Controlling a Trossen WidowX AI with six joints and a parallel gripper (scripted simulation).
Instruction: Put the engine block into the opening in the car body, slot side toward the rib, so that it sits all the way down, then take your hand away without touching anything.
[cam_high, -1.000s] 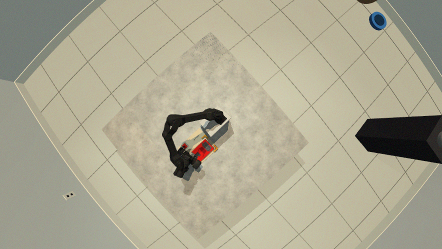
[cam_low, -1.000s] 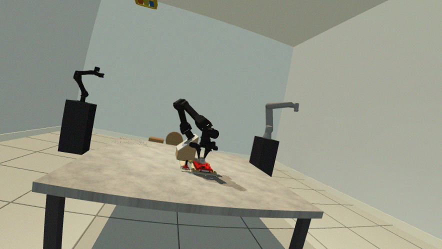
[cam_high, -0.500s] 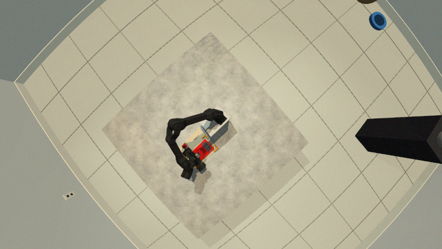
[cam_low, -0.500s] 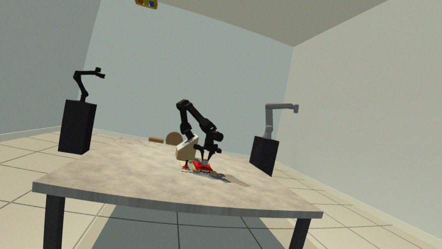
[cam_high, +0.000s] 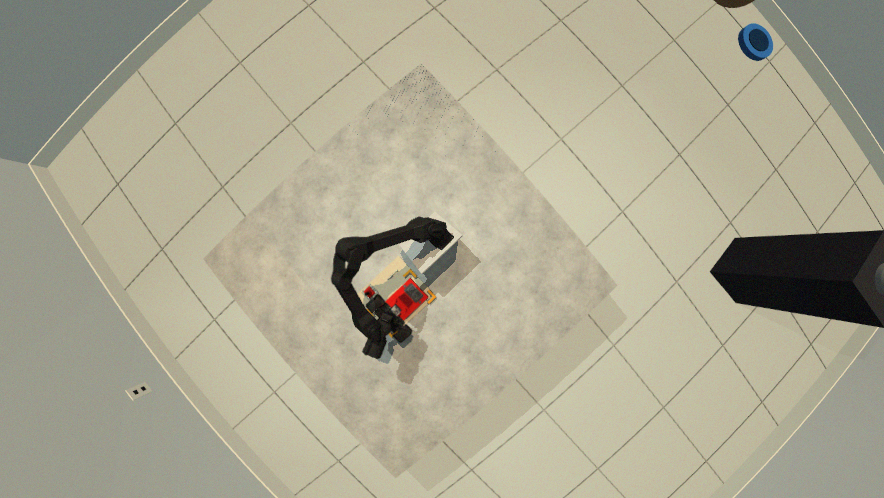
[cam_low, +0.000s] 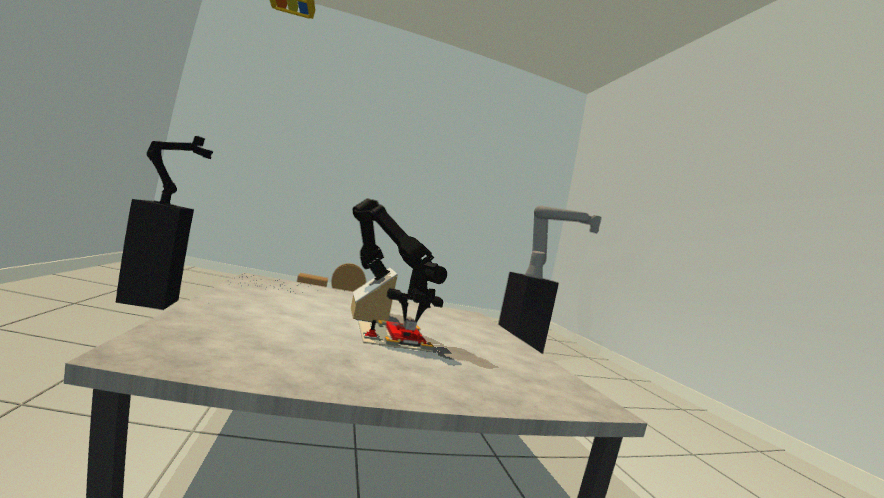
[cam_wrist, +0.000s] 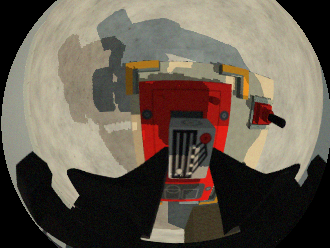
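Right now the grey engine block is 10 mm below my gripper tip.
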